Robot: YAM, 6 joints.
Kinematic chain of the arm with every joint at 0, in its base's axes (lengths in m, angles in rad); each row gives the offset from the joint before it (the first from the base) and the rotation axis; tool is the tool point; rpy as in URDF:
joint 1: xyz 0 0 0.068 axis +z
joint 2: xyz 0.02 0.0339 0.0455 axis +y
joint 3: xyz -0.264 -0.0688 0 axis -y
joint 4: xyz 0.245 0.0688 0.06 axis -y
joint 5: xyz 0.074 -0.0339 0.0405 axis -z
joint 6: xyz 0.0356 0 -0.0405 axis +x
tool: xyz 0 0 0 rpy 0 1.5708 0
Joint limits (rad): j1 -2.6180..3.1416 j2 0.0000..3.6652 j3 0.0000..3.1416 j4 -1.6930..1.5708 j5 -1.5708..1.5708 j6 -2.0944..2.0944
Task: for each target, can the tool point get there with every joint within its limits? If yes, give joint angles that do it. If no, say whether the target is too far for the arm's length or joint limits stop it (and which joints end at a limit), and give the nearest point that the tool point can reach.
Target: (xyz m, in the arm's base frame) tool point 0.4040 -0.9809 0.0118
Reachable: no: too far | nearest point 0.2448 -0.5944 0.0526 | short by 0.420 m
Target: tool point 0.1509 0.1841 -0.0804
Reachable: yes | joints 0.8503 2.6662 1.1173 -0.8790 -0.2270 -1.2149
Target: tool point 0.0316 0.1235 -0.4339
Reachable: no: joint limits stop it (at a limit: joint 2) | nearest point 0.0365 0.1427 -0.3659 | short by 0.071 m
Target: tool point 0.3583 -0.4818 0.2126
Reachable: yes | joints -0.9564 2.7796 2.7933 -0.5882 -0.4356 1.4458
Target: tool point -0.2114 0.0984 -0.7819
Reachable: no: too far | nearest point -0.2188 0.1018 -0.3803 | short by 0.402 m
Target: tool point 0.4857 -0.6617 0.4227
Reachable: no: too far | nearest point 0.3573 -0.4868 0.3389 | short by 0.233 m
